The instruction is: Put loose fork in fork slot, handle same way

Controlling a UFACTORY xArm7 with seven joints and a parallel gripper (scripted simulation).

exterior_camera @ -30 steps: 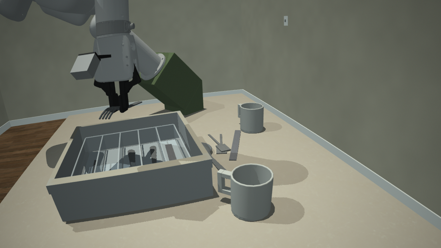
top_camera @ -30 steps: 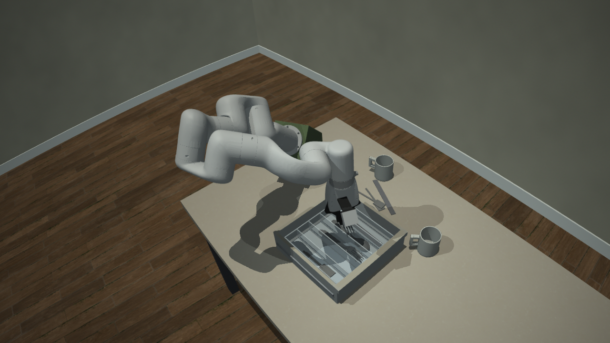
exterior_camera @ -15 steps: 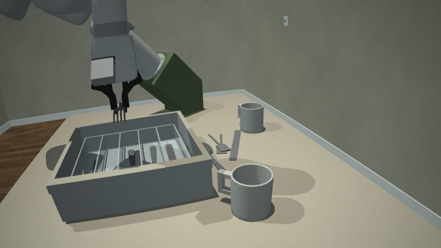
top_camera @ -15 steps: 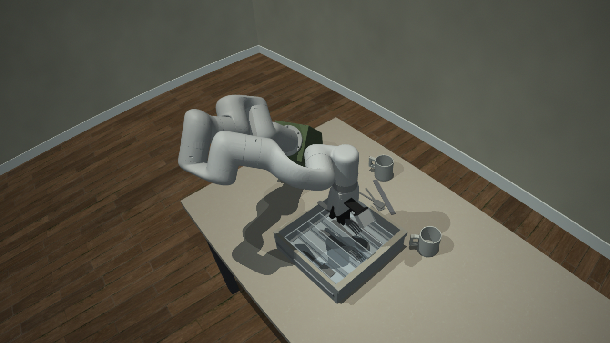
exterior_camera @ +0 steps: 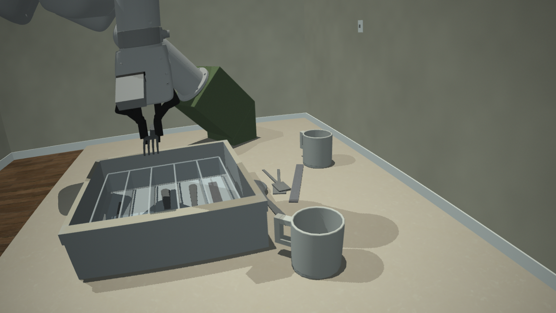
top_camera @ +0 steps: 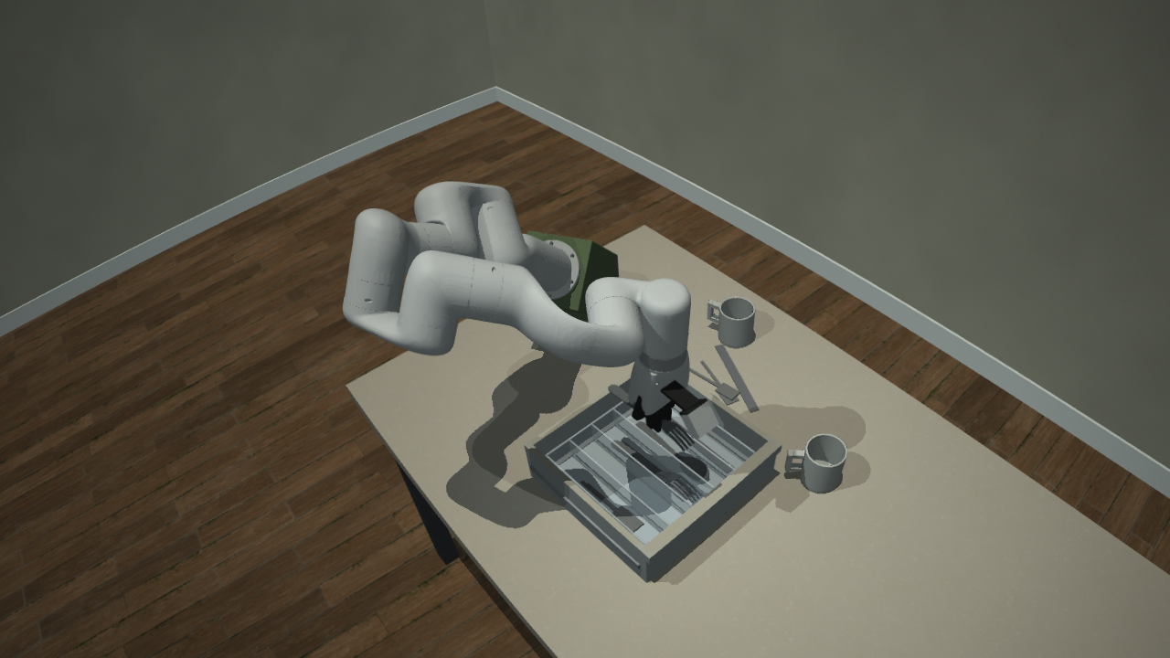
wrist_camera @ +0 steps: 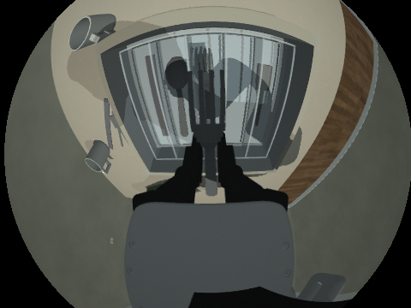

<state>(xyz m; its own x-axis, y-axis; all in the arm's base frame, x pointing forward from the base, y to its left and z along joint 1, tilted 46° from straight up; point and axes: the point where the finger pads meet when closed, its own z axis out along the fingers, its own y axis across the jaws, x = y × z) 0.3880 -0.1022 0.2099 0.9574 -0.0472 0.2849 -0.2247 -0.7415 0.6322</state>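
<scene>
My gripper is now 14 cm above the grey cutlery tray, 2 cm past it and 1 cm to the right of it.
</scene>
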